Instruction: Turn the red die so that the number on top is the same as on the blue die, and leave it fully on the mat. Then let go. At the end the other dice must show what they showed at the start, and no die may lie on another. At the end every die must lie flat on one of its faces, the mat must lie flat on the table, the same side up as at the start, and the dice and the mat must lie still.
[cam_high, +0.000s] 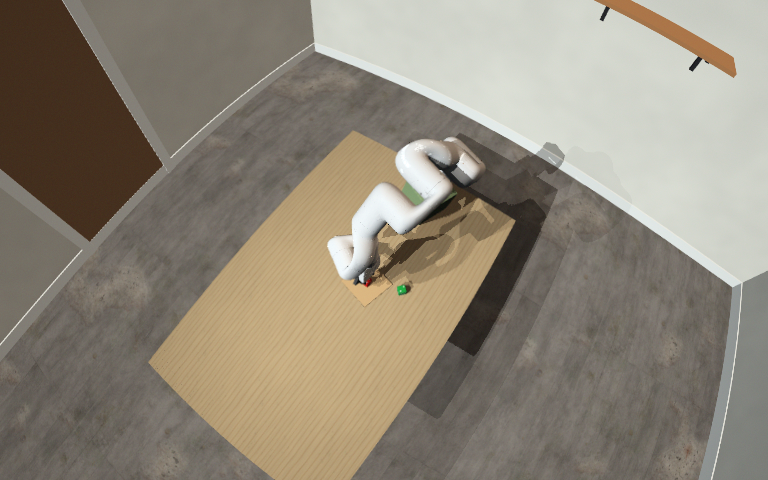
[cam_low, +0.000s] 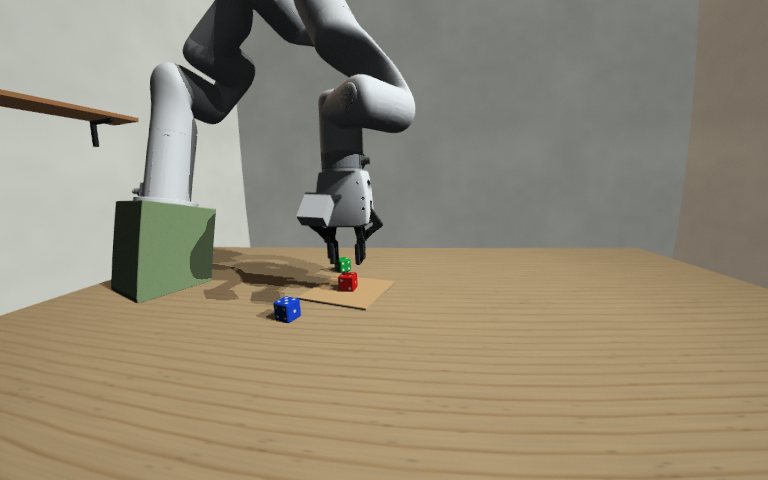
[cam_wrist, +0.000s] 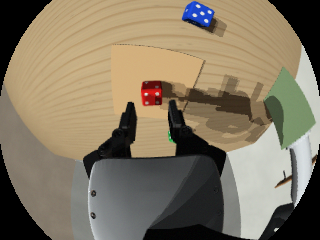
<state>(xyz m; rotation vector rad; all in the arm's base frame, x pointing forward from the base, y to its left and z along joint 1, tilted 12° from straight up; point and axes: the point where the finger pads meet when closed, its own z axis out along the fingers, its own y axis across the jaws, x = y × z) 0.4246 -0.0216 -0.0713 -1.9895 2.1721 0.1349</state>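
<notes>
The red die is 6 cm below my hand. Round my hand: blue die: 12 cm to the right, 7 cm behind, 6 cm below; tan mat: 7 cm below; green die: 13 cm to the left, 6 cm below, 4 cm behind.
</notes>
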